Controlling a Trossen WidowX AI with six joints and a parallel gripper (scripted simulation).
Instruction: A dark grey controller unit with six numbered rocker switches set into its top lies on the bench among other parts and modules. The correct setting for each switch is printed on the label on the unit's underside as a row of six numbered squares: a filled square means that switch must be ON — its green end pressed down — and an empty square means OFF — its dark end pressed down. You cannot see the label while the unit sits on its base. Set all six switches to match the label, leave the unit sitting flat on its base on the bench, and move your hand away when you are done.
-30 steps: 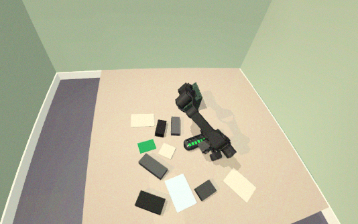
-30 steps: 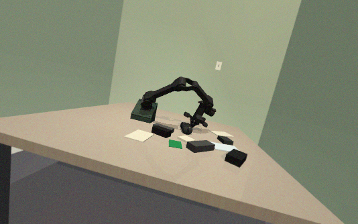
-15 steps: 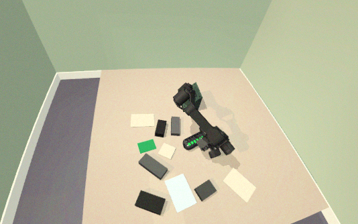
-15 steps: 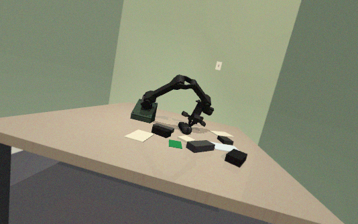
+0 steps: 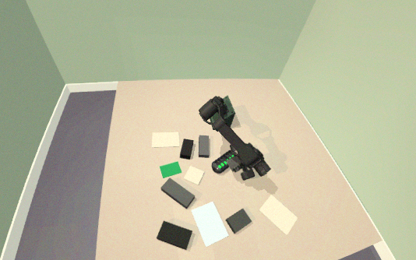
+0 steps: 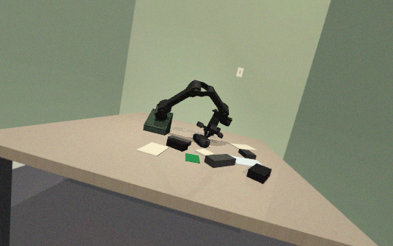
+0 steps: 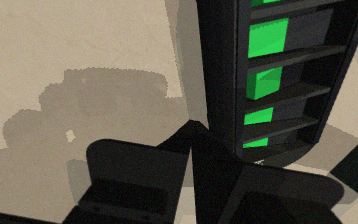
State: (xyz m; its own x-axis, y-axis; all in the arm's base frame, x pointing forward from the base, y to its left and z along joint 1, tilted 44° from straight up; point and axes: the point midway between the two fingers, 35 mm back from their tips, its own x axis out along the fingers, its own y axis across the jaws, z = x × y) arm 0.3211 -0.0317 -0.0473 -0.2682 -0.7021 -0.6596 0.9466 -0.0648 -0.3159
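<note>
The grey module lies 150 mm to the right of my gripper tip and 130 mm behind it. Round my gripper tip: cream tile: 230 mm to the right, 30 mm ahead; cream card: 290 mm ahead, 130 mm to the left, 10 mm below; black block: 240 mm to the right, 120 mm behind, 10 mm above.
</note>
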